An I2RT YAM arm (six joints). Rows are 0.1 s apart.
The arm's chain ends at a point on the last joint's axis. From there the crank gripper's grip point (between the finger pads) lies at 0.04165 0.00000 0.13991 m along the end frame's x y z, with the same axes.
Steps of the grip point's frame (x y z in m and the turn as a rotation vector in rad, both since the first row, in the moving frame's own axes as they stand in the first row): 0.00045 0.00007 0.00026 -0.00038 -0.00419 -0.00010; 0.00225 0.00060 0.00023 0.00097 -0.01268 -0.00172; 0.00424 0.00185 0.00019 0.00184 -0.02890 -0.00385; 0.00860 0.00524 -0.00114 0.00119 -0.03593 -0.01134; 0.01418 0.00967 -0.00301 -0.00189 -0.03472 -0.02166; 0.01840 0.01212 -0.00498 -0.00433 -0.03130 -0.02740; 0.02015 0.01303 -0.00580 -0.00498 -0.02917 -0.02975; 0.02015 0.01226 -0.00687 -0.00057 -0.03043 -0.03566
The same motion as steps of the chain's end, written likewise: 0.00104 0.00002 0.00009 -0.00038 -0.00419 -0.00010; 0.00403 0.00081 -0.00029 0.00097 -0.01268 -0.00172; 0.00830 0.00226 -0.00095 0.00184 -0.02890 -0.00385; 0.01366 0.00585 -0.00255 0.00119 -0.03593 -0.01134; 0.01907 0.01025 -0.00437 -0.00189 -0.03472 -0.02166; 0.02281 0.01259 -0.00622 -0.00433 -0.03130 -0.02740; 0.02426 0.01351 -0.00696 -0.00498 -0.02917 -0.02975; 0.02445 0.01359 -0.00807 -0.00057 -0.03043 -0.03566
